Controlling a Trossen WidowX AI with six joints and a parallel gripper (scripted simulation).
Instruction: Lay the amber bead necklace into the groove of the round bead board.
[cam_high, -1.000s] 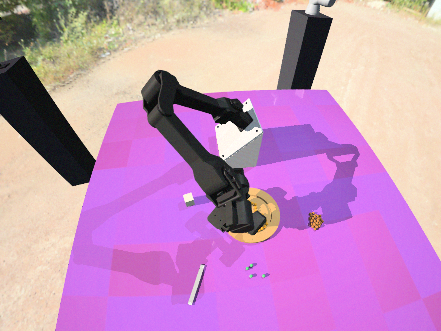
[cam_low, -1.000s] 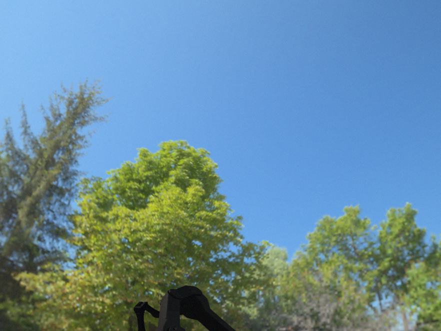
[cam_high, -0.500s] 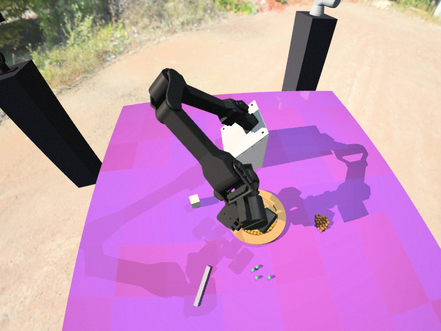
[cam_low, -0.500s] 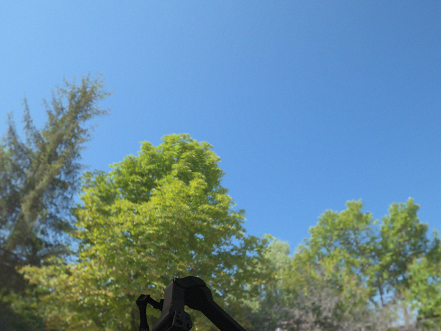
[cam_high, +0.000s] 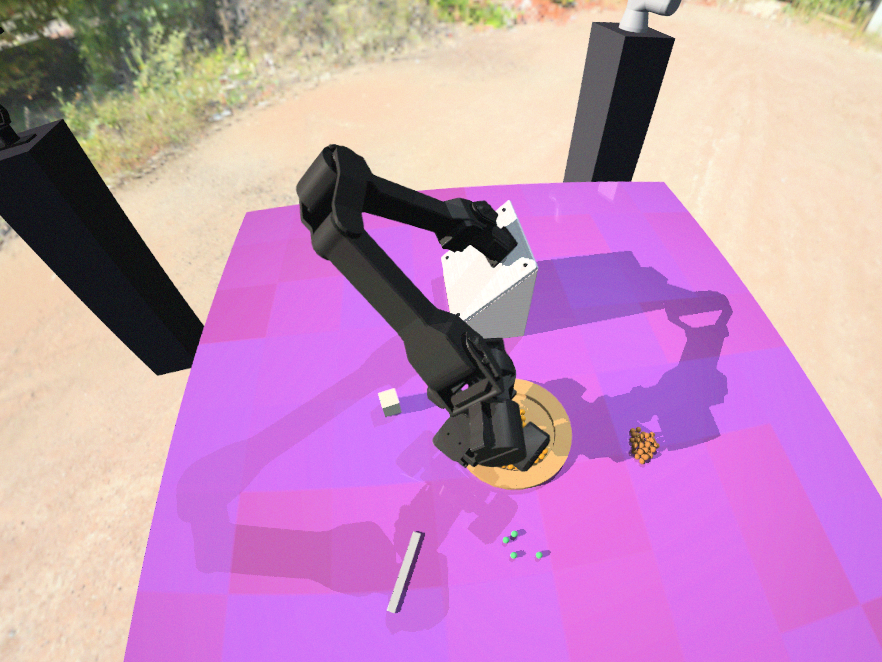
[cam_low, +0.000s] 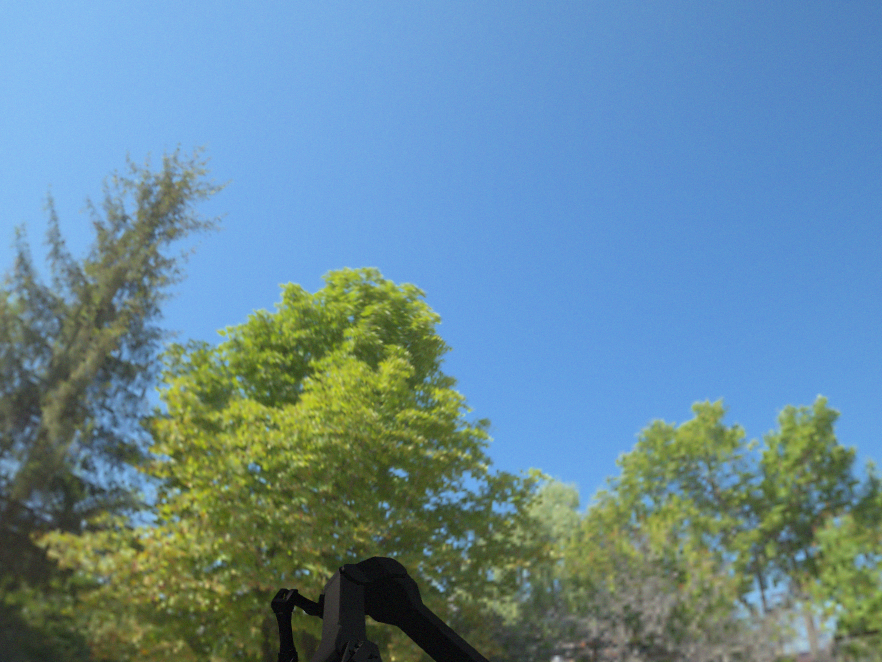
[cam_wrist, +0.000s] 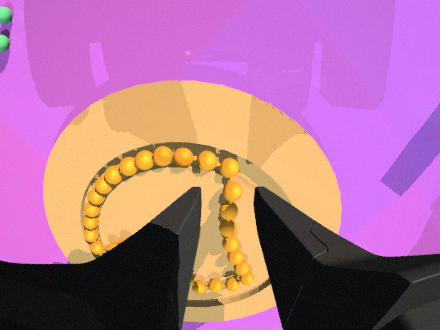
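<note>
Right now the round tan bead board is 60 mm to the left of my gripper tip, 20 mm below it and 10 mm behind it. Also, from my gripper tip: small cream cube 130 mm to the right, 110 mm behind, 10 mm below; then white bar 170 mm to the right, 170 mm ahead, 20 mm below.
</note>
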